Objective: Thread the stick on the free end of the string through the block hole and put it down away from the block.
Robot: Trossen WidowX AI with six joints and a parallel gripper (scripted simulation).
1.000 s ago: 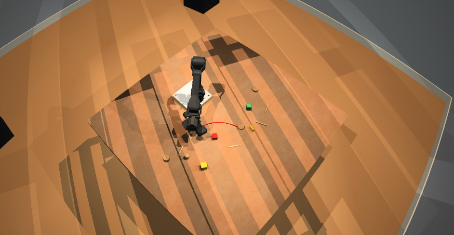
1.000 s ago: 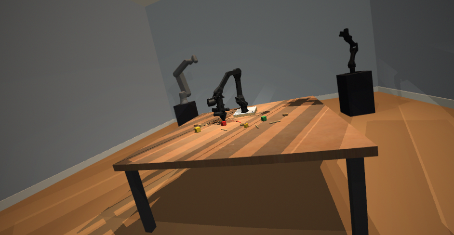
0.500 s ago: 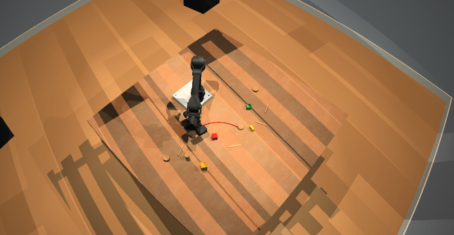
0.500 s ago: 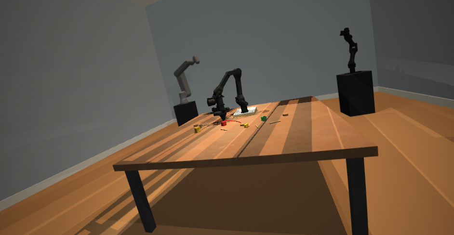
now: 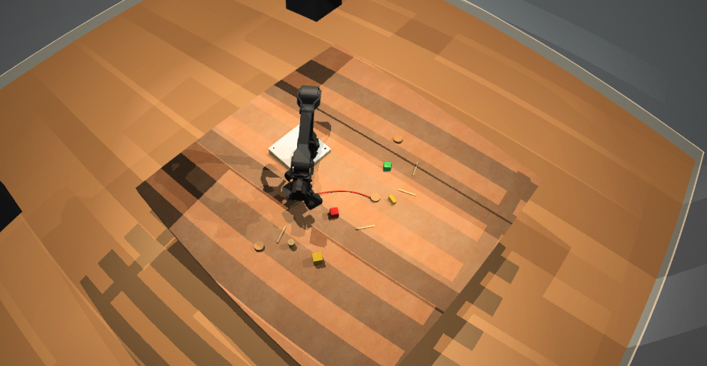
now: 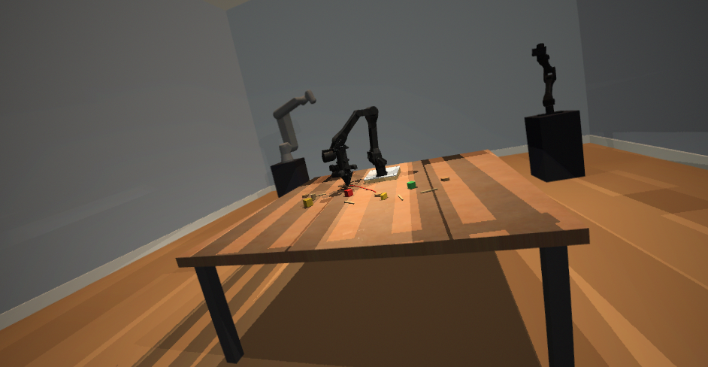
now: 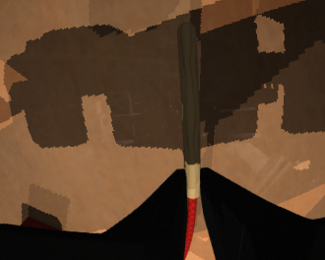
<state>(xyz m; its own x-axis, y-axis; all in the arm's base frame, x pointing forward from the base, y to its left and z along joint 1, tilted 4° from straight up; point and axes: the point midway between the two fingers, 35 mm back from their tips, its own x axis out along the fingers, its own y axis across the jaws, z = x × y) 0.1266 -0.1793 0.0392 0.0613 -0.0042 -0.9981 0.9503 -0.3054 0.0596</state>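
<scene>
Now: gripper tip 130 mm short of the red block, 30 mm to the right of it and 10 mm above it. Also, from my gripper tip: thin wooden stick: 10 mm to the right; then green cube: 170 mm ahead, 340 mm to the left, 10 mm below; then round wooden button: 210 mm ahead, 190 mm to the left, 20 mm below.
</scene>
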